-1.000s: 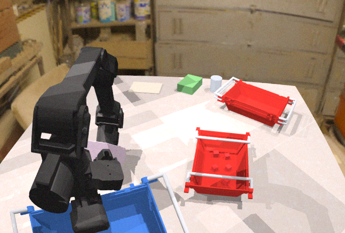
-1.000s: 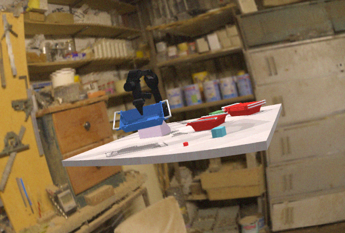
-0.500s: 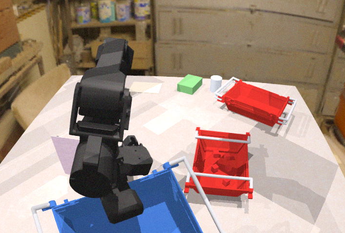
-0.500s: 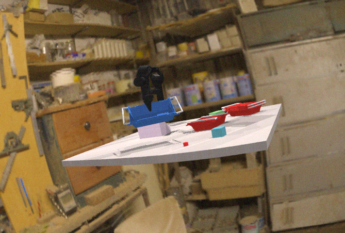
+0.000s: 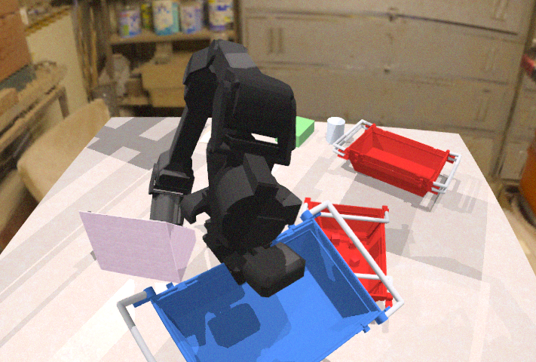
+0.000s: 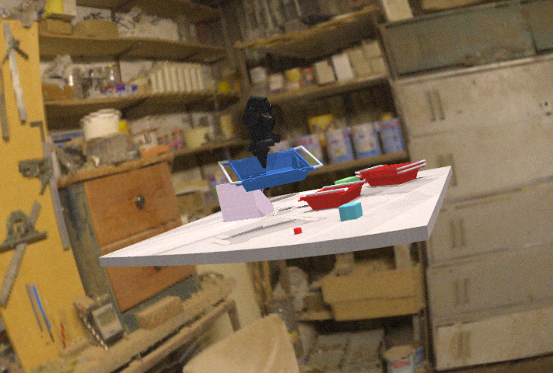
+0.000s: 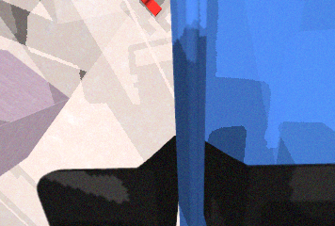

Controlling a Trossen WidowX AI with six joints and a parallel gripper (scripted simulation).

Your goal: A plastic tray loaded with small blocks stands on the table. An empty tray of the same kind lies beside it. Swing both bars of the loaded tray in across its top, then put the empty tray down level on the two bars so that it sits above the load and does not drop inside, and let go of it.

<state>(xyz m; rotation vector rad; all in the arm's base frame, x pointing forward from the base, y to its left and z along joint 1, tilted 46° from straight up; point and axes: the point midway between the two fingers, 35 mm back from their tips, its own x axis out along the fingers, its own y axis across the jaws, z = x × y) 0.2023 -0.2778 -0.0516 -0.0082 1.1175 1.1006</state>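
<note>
Right now my gripper tip is 50 mm short of the blue tray and 50 mm to the left of it. Round my gripper tip: teal cube 360 mm ahead, 140 mm to the right, 180 mm below.
</note>
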